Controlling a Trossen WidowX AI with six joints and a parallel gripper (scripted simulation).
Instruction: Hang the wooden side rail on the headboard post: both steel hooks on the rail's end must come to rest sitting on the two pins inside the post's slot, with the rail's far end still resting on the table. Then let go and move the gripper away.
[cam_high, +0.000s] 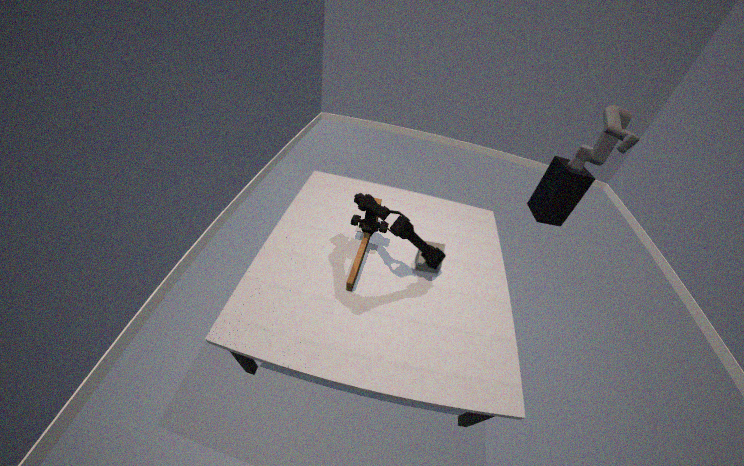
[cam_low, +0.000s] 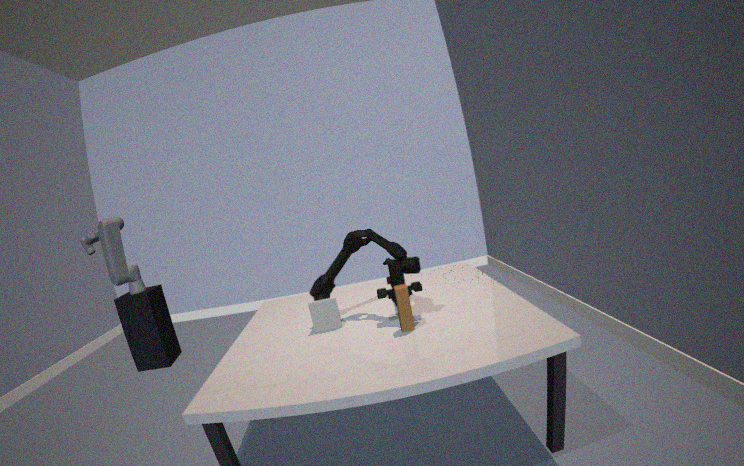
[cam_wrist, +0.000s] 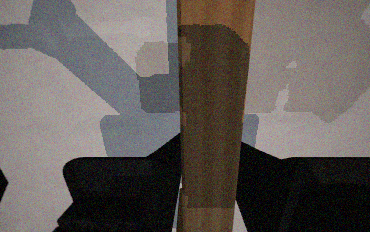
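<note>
My gripper tip is now 12 cm to the left of the wooden headboard post, 4 cm below it and 2 cm past it.
</note>
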